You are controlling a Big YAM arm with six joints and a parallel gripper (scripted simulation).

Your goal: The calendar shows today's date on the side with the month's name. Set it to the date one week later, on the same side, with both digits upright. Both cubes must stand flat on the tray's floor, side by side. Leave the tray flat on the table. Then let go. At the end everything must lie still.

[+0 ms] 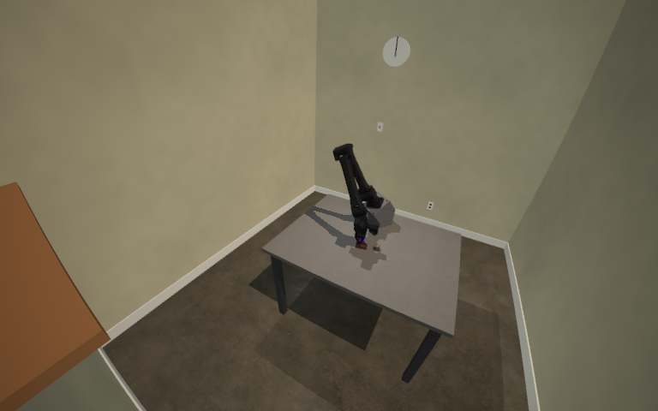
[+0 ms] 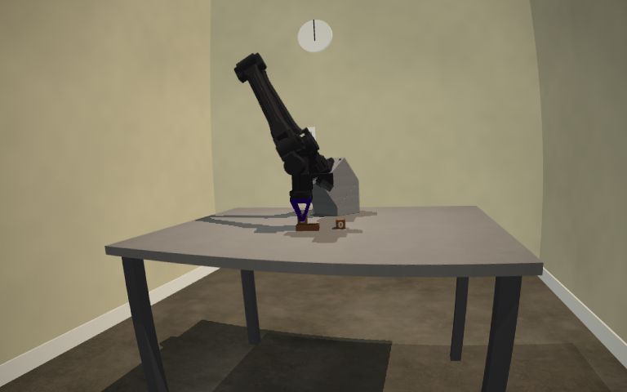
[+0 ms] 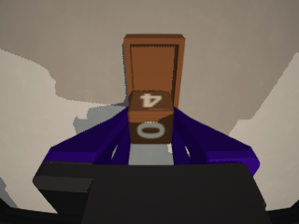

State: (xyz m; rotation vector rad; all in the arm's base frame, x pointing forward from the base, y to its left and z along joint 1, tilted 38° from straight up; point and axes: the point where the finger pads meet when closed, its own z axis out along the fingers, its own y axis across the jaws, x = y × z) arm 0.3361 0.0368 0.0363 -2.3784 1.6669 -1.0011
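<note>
The brown tray is 2 cm to the left of my hand and 3 cm below it.
</note>
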